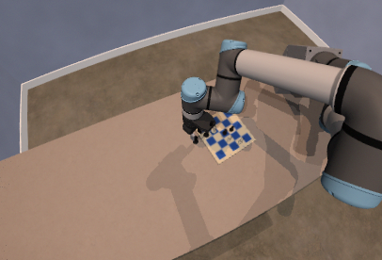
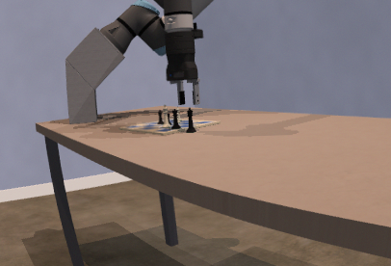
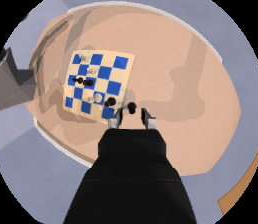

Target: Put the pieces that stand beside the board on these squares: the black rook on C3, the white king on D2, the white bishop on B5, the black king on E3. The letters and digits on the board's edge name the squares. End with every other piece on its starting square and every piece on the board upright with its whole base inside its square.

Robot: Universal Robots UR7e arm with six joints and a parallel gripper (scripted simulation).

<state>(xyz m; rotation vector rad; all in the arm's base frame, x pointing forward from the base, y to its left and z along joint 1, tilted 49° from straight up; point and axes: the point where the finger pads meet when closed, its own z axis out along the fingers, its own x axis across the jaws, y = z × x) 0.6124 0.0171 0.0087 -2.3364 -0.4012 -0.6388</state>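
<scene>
Now: hand 6 cm above the black king. Also, from my hand: white king (10 cm behind, 2 cm to the right, 5 cm below); then chessboard (14 cm behind, 1 cm to the left, 9 cm below); then white bishop (20 cm behind, 7 cm to the left, 6 cm below).
</scene>
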